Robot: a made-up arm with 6 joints.
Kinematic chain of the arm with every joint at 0, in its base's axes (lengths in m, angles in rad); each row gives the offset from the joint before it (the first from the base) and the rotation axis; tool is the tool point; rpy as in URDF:
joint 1: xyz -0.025 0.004 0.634 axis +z
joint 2: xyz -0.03 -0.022 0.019 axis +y
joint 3: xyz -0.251 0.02 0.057 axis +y
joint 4: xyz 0.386 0.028 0.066 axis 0.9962 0 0.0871
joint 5: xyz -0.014 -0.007 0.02 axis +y
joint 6: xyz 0.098 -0.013 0.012 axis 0.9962 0 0.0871
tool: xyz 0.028 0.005 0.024 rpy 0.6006 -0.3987 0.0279
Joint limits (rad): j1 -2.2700..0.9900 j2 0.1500..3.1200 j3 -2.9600..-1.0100 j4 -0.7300..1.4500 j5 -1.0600..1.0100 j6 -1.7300..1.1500
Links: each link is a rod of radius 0.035 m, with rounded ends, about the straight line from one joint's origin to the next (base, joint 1, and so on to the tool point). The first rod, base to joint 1, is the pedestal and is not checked.
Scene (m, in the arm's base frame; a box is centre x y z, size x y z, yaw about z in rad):
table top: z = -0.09
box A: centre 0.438 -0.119 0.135 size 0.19 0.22 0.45 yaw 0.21
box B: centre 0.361 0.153 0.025 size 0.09 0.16 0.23 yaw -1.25
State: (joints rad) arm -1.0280 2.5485 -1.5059 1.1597 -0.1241 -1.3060
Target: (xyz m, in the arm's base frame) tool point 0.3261 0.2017 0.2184
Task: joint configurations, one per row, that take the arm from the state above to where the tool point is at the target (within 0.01 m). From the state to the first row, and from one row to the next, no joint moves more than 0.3 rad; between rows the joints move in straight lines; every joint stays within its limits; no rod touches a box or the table.
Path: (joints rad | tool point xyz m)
1: -0.7819 2.4315 -1.4957 1.2323 0.0285 -1.2184 | 0.3782 -0.3902 0.4207
2: -0.5358 2.3145 -1.4855 1.3048 0.1811 -1.1308 | 0.4832 -0.2736 0.4832
3: -0.2897 2.1975 -1.4753 1.3774 0.3336 -1.0431 | 0.5479 -0.1275 0.5495
4: -0.0436 2.0805 -1.4651 1.4500 0.4862 -0.9555 | 0.5632 0.0328 0.6188
5: 0.1108 2.3119 -1.4489 1.3559 0.4172 -1.0949 | 0.5241 0.1141 0.4705
6: 0.2651 2.5433 -1.4326 1.2619 0.3483 -1.2342 | 0.4411 0.1752 0.3344
7: 0.4195 2.7747 -1.4164 1.1678 0.2793 -1.3735 | 0.3261 0.2017 0.2184

